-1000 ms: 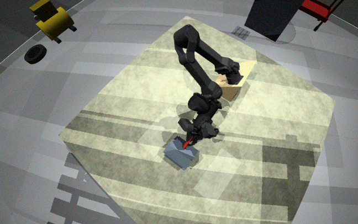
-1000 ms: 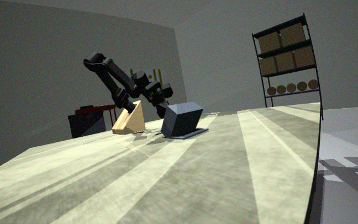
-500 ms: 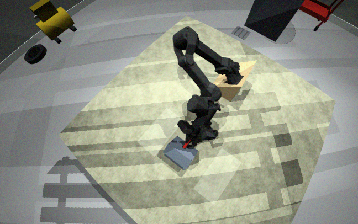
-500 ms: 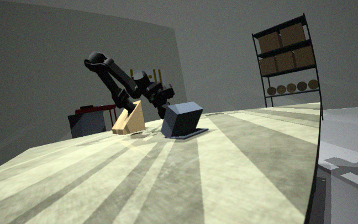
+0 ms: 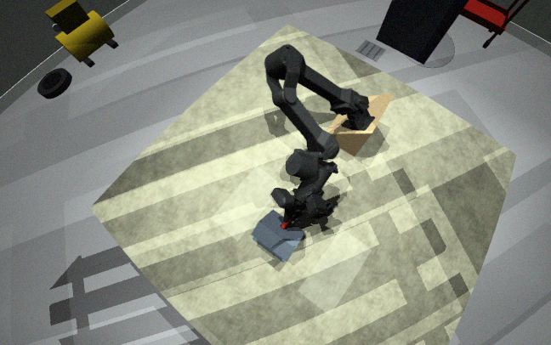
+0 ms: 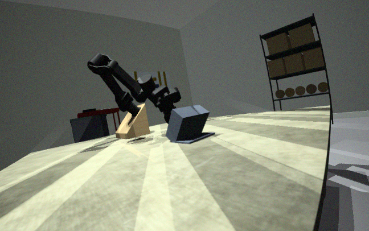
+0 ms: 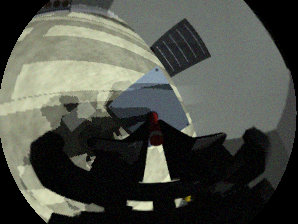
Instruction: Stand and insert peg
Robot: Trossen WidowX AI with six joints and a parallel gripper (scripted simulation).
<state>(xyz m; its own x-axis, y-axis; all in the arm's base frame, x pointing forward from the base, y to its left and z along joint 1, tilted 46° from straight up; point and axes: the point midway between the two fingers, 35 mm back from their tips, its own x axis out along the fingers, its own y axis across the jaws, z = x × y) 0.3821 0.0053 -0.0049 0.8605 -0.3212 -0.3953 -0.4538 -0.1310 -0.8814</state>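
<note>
My gripper tip is 40 mm short of the blue-grey sloped panel and 30 mm above it. Round my gripper tip: red peg: 10 mm behind, 10 mm above.
</note>
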